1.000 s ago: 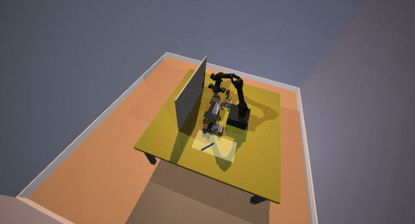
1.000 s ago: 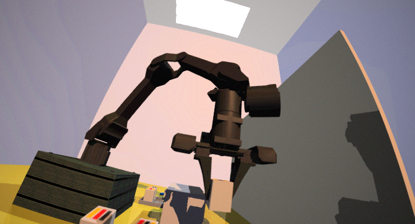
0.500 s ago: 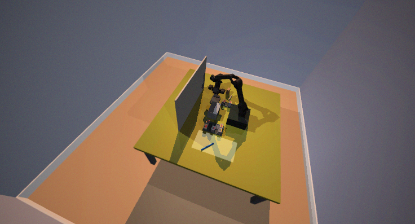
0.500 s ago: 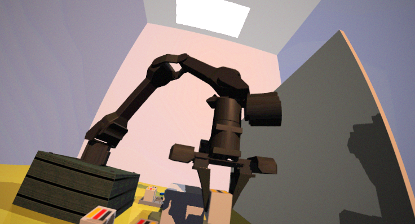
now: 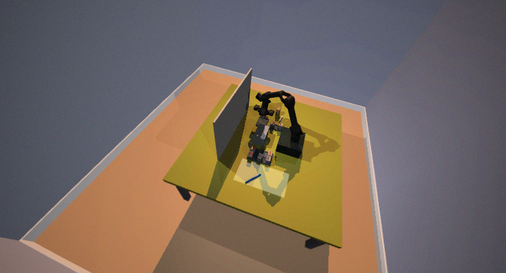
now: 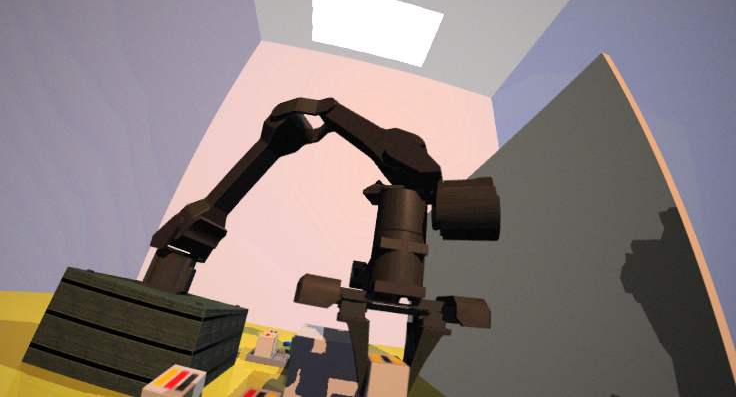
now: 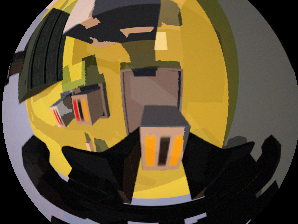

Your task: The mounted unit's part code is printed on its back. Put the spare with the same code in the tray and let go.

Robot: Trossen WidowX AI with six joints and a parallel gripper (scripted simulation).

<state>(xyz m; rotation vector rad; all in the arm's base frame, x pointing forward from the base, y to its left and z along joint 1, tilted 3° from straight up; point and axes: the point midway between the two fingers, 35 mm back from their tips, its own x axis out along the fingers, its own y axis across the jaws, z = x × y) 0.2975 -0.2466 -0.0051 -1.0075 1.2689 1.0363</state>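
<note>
My gripper tip is 7 cm above the grey tray and 1 cm past it. The rest, counted from my gripper tip: spare (43 cm to the left, 3 cm below, 3 cm behind); mounted unit (21 cm to the left, 2 cm below, 1 cm behind); grey upright panel (24 cm ahead, 16 cm to the left, 15 cm above).
</note>
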